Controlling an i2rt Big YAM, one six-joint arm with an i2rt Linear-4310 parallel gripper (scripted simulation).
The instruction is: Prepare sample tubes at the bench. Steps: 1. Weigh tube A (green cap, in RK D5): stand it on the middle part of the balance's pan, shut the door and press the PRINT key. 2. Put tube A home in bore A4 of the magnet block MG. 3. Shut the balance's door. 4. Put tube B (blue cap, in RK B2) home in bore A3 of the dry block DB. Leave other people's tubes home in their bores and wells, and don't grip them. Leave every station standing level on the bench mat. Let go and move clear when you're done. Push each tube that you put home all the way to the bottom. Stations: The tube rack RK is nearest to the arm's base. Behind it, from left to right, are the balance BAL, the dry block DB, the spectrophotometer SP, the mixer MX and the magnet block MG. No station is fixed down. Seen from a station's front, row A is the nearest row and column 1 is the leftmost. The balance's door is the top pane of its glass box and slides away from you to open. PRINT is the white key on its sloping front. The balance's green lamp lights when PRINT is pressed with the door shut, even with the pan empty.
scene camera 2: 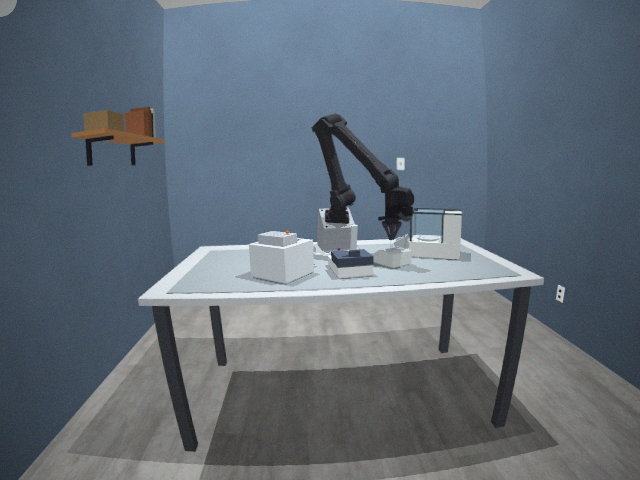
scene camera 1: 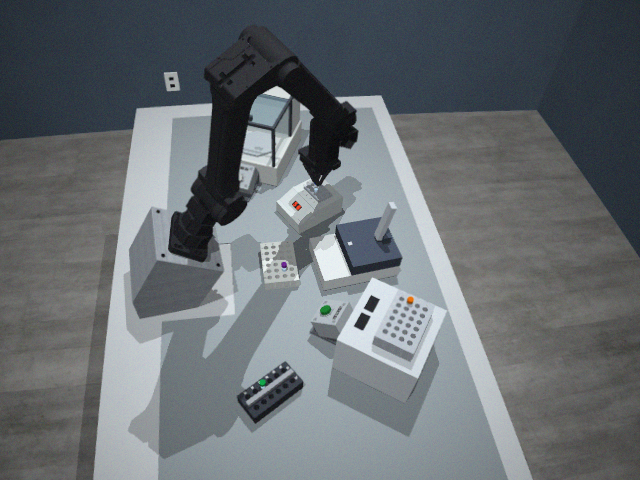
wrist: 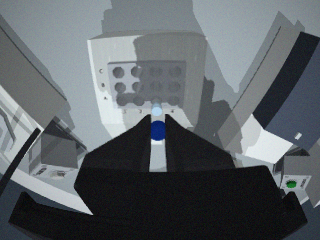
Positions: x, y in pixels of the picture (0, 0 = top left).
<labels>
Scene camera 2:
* spectrophotometer SP: 355, 262
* balance BAL: 432, 235
</labels>
